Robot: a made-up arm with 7 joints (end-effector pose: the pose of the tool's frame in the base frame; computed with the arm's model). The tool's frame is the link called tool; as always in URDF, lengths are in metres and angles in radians.
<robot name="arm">
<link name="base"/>
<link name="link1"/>
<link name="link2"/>
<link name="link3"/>
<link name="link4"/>
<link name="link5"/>
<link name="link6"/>
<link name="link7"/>
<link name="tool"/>
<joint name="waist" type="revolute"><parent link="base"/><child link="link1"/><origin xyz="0.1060 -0.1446 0.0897" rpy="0.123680 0.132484 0.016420"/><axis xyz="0 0 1"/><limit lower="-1.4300" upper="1.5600"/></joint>
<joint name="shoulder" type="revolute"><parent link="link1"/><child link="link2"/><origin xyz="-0.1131 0.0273 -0.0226" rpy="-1.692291 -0.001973 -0.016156"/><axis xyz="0 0 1"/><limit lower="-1.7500" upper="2.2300"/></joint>
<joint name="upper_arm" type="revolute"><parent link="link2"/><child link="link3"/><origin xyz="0.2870 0.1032 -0.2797" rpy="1.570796 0.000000 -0.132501"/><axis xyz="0 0 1"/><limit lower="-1.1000" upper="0.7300"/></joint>
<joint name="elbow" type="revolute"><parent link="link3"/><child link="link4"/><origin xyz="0.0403 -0.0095 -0.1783" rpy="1.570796 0.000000 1.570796"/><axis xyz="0 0 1"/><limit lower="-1.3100" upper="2.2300"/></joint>
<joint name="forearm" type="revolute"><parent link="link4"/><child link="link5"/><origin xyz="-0.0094 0.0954 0.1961" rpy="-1.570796 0.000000 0.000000"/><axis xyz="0 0 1"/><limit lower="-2.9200" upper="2.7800"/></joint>
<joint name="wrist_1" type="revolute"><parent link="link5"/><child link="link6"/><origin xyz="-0.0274 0.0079 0.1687" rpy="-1.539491 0.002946 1.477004"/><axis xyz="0 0 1"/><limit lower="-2.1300" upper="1.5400"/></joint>
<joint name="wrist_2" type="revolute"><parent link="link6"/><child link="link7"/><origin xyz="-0.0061 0.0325 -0.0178" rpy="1.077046 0.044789 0.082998"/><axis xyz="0 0 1"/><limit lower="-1.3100" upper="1.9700"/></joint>
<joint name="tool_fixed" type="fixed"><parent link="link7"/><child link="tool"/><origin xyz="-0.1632 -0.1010 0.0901" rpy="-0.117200 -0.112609 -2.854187"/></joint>
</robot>
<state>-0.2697 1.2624 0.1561 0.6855 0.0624 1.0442 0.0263</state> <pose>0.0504 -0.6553 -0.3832 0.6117 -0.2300 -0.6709</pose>
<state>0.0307 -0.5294 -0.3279 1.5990 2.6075 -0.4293 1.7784</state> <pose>0.5728 -0.8575 -0.1145 1.1173 0.5919 -1.5326</pose>
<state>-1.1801 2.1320 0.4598 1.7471 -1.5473 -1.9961 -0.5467</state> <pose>-0.4038 0.3206 -0.0663 -0.5430 0.0018 -0.5209</pose>
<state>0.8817 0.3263 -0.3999 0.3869 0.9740 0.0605 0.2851</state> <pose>0.6497 -0.1026 0.0478 1.0542 -0.1412 1.6612</pose>
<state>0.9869 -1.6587 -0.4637 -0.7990 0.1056 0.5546 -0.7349</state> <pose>0.1476 -0.5505 0.7174 1.1914 -1.8245 -0.4135</pose>
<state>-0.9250 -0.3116 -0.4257 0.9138 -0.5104 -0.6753 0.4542</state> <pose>-0.1382 -0.8986 0.1852 1.1043 -1.0314 -0.9109</pose>
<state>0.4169 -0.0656 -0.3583 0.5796 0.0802 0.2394 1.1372</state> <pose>0.5235 -0.4386 0.1725 0.6383 -1.2874 1.1421</pose>
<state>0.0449 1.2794 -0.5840 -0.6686 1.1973 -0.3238 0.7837</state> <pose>0.0793 -0.2276 -0.5017 1.0899 1.6959 0.9548</pose>
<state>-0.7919 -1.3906 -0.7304 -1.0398 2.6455 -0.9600 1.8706</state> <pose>0.1066 -0.2347 0.7252 0.8958 1.1378 1.5339</pose>
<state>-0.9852 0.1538 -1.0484 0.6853 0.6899 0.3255 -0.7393</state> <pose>-0.4175 -0.6798 0.1292 0.2571 -1.1077 -1.7165</pose>
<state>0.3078 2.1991 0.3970 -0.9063 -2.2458 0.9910 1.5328</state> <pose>-0.4960 -0.2176 -0.2866 -1.1483 0.6705 2.2230</pose>
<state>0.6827 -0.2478 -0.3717 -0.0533 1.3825 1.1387 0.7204</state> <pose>0.4789 -0.3133 0.2184 -0.9176 1.9021 -2.2665</pose>
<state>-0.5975 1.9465 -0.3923 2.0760 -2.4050 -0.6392 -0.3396</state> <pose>-0.7072 -0.1087 0.0910 0.1997 -0.4239 0.8700</pose>
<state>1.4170 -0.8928 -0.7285 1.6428 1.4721 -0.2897 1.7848</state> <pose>0.7898 0.0836 -0.0528 -0.0666 1.7380 -0.2564</pose>
